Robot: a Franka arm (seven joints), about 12 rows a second.
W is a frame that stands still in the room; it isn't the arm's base.
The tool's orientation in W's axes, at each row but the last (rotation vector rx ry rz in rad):
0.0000 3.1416 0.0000
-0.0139 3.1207 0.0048
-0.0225 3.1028 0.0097
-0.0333 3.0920 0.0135
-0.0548 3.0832 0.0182
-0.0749 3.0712 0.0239
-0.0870 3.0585 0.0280
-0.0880 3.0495 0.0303
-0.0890 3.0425 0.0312
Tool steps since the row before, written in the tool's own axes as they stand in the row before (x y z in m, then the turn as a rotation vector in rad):
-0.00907 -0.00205 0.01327 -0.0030 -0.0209 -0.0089
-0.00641 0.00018 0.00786 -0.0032 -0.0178 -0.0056
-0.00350 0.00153 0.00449 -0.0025 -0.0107 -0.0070
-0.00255 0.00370 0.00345 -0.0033 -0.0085 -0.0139
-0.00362 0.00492 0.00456 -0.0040 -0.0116 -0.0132
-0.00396 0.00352 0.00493 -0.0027 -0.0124 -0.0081
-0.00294 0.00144 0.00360 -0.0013 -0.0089 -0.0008
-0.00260 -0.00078 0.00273 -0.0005 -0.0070 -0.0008
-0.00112 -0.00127 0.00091 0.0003 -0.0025 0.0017
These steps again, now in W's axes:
0.00907 -0.00205 -0.01327 0.0030 -0.0209 0.0089
0.00657 0.00026 -0.00772 0.0032 -0.0178 0.0056
0.00365 0.00161 -0.00434 0.0024 -0.0107 0.0070
0.00264 0.00379 -0.00329 0.0028 -0.0086 0.0140
0.00370 0.00510 -0.00429 0.0036 -0.0116 0.0133
0.00411 0.00379 -0.00459 0.0027 -0.0124 0.0081
0.00313 0.00168 -0.00332 0.0017 -0.0088 0.0008
0.00288 -0.00057 -0.00249 0.0008 -0.0070 0.0007
0.00128 -0.00118 -0.00082 0.0000 -0.0025 -0.0018

